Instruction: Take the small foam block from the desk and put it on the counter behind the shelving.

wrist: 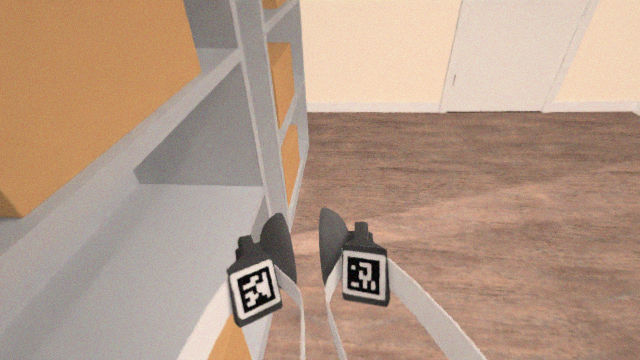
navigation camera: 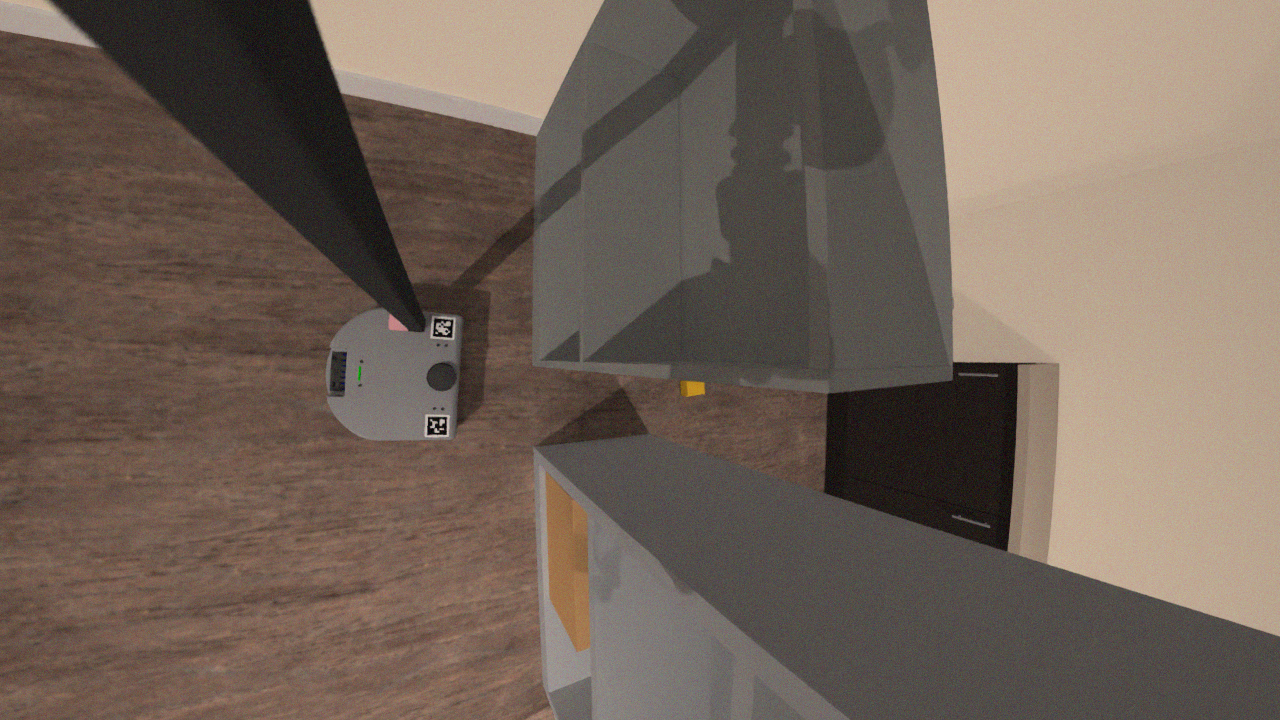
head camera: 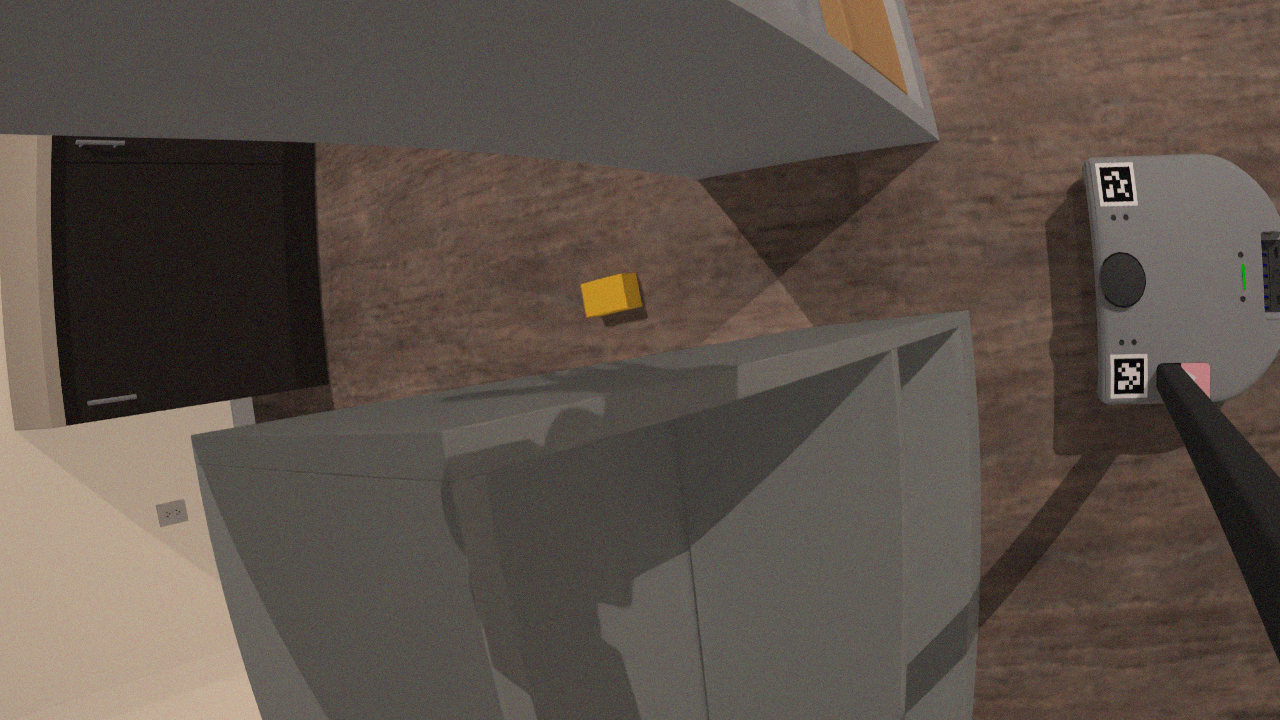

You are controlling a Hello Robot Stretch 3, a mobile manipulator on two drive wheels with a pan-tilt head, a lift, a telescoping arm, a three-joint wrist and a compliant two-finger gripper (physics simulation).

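Seen in the pictures: gripper, fingertip midpoint: [wrist: 303, 236]; robot's base, origin of the base link: [navigation camera: 440, 374] [head camera: 1121, 279].
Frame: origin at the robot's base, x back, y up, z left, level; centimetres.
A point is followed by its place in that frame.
The small yellow foam block [head camera: 610, 295] @[z -1.0, x -92.1, y 4.6 cm] [navigation camera: 692, 387] @[z -1.0, x -91.8, y 4.6 cm] lies on the wooden floor in the aisle between two grey shelving units, far from my gripper. The dark counter cabinet [head camera: 179, 277] @[z -16.1, x -187.1, y 50.4 cm] [navigation camera: 919, 449] @[z -24.0, x -187.6, y 51.7 cm] with its light top [head camera: 22, 269] @[z -22.4, x -205.2, y 91.1 cm] [navigation camera: 1032, 465] @[z -23.6, x -194.4, y 91.1 cm] stands at the far end of that aisle. My gripper [wrist: 303, 236] @[z -40.8, x -4.5, y 106.0 cm] shows only in the wrist view. Its fingers stand close together with nothing between them. It hangs beside the end post [wrist: 254, 99] @[z -137.0, x -44.5, y 74.1 cm] of a shelving unit, over bare floor.
One shelving unit [head camera: 447, 80] @[z -21.3, x -56.0, y 78.3 cm] [navigation camera: 819, 542] @[z -21.4, x -55.0, y 89.2 cm] holds orange boxes [wrist: 76, 89] [navigation camera: 566, 557]. The other unit [head camera: 716, 502] [navigation camera: 742, 193] flanks the aisle opposite. My base [head camera: 1182, 277] @[z -0.1, x 9.2, y 16.0 cm] [navigation camera: 392, 379] @[z -1.2, x 11.4, y 16.0 cm] stands outside the aisle's mouth. A pale door [wrist: 501, 54] @[z -298.8, x 96.5, y 47.7 cm] is in the far wall.
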